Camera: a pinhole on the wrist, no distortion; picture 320 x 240 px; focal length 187.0 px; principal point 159.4 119.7 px. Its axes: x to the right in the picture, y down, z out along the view. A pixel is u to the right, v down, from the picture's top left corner.
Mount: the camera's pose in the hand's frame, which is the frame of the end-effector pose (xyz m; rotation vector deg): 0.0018 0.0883 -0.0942 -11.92 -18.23 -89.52
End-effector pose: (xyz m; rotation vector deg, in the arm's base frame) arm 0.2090 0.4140 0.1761 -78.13 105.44 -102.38
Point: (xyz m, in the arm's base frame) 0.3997 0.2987 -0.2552
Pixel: 128.4 51.2
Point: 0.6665 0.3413 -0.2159
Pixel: 201.0 15.5
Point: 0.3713 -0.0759 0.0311
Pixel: 204.2 205.7
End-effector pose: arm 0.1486 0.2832 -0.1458 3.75 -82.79 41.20
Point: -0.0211 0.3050 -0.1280
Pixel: 220.9 159.5
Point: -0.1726 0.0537 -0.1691
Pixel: 274.3 88.8
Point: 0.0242 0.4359 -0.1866
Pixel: 84.9 165.7
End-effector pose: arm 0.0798 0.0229 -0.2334 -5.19 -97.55 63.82
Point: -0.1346 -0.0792 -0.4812
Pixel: 157.4 60.4
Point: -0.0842 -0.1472 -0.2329
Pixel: 306.4 121.2
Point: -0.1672 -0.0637 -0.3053
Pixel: 212.0 139.2
